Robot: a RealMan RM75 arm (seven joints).
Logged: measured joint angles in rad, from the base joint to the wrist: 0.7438 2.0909 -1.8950 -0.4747 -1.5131 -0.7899 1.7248; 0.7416 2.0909 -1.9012 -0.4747 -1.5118 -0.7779 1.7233; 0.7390 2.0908 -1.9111 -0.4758 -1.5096 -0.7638 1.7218; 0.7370 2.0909 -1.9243 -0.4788 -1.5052 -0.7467 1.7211; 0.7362 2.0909 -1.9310 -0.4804 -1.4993 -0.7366 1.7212; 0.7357 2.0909 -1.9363 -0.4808 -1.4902 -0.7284 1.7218; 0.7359 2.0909 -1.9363 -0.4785 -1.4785 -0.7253 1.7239; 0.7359 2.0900 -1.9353 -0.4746 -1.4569 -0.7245 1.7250; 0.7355 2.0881 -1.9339 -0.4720 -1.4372 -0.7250 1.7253; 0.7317 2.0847 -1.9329 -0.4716 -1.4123 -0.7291 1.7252; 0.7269 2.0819 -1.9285 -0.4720 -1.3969 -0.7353 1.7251; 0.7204 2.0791 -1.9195 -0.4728 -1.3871 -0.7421 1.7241; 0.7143 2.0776 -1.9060 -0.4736 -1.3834 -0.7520 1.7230; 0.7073 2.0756 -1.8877 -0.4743 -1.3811 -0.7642 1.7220; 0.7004 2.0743 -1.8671 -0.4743 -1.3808 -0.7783 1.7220; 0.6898 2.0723 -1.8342 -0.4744 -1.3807 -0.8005 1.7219; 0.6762 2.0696 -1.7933 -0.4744 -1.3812 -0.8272 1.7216; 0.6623 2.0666 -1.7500 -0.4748 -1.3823 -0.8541 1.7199; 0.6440 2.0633 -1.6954 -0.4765 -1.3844 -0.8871 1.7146; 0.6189 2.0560 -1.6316 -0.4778 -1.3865 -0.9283 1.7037; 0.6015 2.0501 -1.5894 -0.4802 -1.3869 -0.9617 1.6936; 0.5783 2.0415 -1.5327 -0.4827 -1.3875 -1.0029 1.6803
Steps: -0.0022 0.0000 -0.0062 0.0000 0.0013 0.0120 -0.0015; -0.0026 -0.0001 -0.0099 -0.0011 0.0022 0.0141 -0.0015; -0.0020 0.0001 -0.0132 -0.0030 0.0044 0.0171 -0.0007; -0.0008 0.0000 -0.0067 -0.0016 0.0059 0.0101 0.0001; -0.0005 0.0000 -0.0053 -0.0004 0.0091 0.0082 0.0006; 0.0002 0.0000 0.0000 0.0023 0.0117 0.0031 0.0021; 0.0000 -0.0009 0.0010 0.0039 0.0216 0.0008 0.0011; -0.0004 -0.0019 0.0014 0.0026 0.0197 -0.0005 0.0003; -0.0038 -0.0034 0.0010 0.0004 0.0249 -0.0041 -0.0001; -0.0048 -0.0028 0.0044 -0.0004 0.0154 -0.0062 -0.0001; -0.0065 -0.0028 0.0090 -0.0008 0.0098 -0.0068 -0.0010; -0.0061 -0.0015 0.0135 -0.0008 0.0037 -0.0099 -0.0011; -0.0070 -0.0020 0.0183 -0.0007 0.0023 -0.0122 -0.0010; -0.0069 -0.0013 0.0206 0.0000 0.0003 -0.0141 0.0000; -0.0106 -0.0020 0.0329 -0.0001 0.0001 -0.0222 -0.0001; -0.0136 -0.0027 0.0409 0.0000 -0.0005 -0.0267 -0.0003; -0.0139 -0.0030 0.0433 -0.0004 -0.0011 -0.0269 -0.0017; -0.0183 -0.0033 0.0546 -0.0017 -0.0021 -0.0330 -0.0053; -0.0251 -0.0073 0.0638 -0.0013 -0.0021 -0.0412 -0.0109; -0.0174 -0.0059 0.0422 -0.0024 -0.0004 -0.0334 -0.0101; -0.0232 -0.0086 0.0567 -0.0025 -0.0006 -0.0412 -0.0133
